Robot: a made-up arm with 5 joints. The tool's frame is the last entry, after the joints. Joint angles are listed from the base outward. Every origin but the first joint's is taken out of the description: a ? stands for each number. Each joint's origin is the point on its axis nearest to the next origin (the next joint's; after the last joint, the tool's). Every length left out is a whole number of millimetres.
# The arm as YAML. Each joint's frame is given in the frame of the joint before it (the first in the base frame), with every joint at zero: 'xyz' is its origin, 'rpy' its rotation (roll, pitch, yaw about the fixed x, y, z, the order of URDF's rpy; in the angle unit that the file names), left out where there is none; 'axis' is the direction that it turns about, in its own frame. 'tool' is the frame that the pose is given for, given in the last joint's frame.
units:
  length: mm
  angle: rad
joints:
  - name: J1
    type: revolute
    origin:
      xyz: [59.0, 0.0, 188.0]
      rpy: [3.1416, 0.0, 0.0]
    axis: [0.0, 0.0, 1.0]
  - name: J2
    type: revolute
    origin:
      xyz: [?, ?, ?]
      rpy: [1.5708, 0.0, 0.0]
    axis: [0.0, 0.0, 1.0]
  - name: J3
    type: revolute
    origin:
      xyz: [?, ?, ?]
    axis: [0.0, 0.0, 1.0]
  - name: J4
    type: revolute
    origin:
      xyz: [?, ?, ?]
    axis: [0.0, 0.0, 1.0]
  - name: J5
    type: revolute
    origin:
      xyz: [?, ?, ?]
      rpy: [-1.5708, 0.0, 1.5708]
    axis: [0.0, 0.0, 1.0]
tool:
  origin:
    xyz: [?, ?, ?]
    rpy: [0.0, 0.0, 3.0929]
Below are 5 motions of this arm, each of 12 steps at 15 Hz.
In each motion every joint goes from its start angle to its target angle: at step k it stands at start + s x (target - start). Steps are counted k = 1, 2, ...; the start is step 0. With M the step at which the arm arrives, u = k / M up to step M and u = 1 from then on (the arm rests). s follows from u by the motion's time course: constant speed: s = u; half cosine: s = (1 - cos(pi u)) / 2; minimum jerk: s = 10 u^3 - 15 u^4 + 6 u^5.
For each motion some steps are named. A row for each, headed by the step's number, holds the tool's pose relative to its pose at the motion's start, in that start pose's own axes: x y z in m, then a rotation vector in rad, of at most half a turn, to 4 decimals.
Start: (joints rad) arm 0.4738 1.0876 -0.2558 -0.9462 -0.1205
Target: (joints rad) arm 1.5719 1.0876 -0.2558 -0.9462 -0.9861
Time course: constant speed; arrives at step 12
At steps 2, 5, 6, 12:
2: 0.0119 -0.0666 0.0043 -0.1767 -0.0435 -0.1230
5: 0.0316 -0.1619 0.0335 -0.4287 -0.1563 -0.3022
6: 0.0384 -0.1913 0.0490 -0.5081 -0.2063 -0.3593
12: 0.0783 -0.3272 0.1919 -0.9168 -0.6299 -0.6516

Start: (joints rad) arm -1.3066 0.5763 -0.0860 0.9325 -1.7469
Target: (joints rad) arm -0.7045 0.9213 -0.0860 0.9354 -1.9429
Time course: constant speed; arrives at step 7
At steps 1, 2, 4, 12:
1: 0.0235 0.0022 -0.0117 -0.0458 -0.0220 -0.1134
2: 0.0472 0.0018 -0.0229 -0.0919 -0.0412 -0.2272
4: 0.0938 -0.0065 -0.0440 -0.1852 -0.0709 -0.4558
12: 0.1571 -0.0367 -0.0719 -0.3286 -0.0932 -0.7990

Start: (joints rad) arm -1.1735 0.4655 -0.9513 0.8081 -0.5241
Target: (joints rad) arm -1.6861 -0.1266 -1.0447 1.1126 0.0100
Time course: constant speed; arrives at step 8
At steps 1, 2, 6, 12:
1: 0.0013 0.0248 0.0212 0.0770 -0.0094 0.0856
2: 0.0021 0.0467 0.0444 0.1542 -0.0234 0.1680
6: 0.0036 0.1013 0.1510 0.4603 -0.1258 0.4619
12: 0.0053 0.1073 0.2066 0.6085 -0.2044 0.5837

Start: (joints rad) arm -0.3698 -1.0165 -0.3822 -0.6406 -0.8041
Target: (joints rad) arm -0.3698 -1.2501 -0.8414 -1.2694 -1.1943
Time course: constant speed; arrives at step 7
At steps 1, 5, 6, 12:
1: 0.0211 0.0242 -0.0024 0.1456 -0.1202 -0.0556
5: 0.1004 0.1149 0.0297 0.7927 -0.5178 -0.2576
6: 0.1169 0.1338 0.0465 0.9694 -0.5954 -0.2978
12: 0.1314 0.1504 0.0661 1.1514 -0.6637 -0.3314

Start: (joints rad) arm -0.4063 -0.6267 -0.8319 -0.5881 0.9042
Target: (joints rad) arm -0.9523 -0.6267 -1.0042 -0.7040 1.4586
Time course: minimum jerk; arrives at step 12
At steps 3, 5, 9, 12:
3: -0.0001 -0.0064 -0.0012 -0.0400 0.0017 0.0075
5: -0.0023 -0.0221 -0.0031 -0.1361 0.0196 0.0281
9: -0.0183 -0.0577 -0.0013 -0.3494 0.1345 0.0875
12: -0.0229 -0.0640 0.0001 -0.3864 0.1677 0.1003

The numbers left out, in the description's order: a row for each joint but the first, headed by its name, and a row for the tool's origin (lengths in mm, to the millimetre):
J2: 29.0 -10.0 0.0
J3: 43.0 -173.0 0.0
J4: 112.0 -4.0 0.0
J5: 91.0 0.0 0.0
tool: 0.0 0.0 0.0

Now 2 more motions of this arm.
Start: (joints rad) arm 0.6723 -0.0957 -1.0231 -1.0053 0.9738
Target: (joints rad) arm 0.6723 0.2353 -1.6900 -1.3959 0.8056
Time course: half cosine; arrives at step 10
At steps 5, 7, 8, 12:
5: 0.0141 -0.0187 0.0122 -0.2808 -0.2307 -0.0832
7: 0.0230 -0.0305 0.0272 -0.4368 -0.3773 -0.1298
8: 0.0263 -0.0349 0.0342 -0.4937 -0.4346 -0.1466
12: 0.0292 -0.0387 0.0408 -0.5421 -0.4849 -0.1607

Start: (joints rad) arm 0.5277 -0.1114 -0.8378 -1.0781 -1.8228
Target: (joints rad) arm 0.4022 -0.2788 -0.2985 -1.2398 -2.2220
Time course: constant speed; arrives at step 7
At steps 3, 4, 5, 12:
3: -0.0029 -0.0056 0.0094 -0.0755 -0.0540 -0.2203
4: -0.0043 -0.0068 0.0132 -0.0991 -0.0740 -0.2940
5: -0.0059 -0.0076 0.0171 -0.1219 -0.0950 -0.3679
12: -0.0095 -0.0082 0.0257 -0.1652 -0.1401 -0.5157

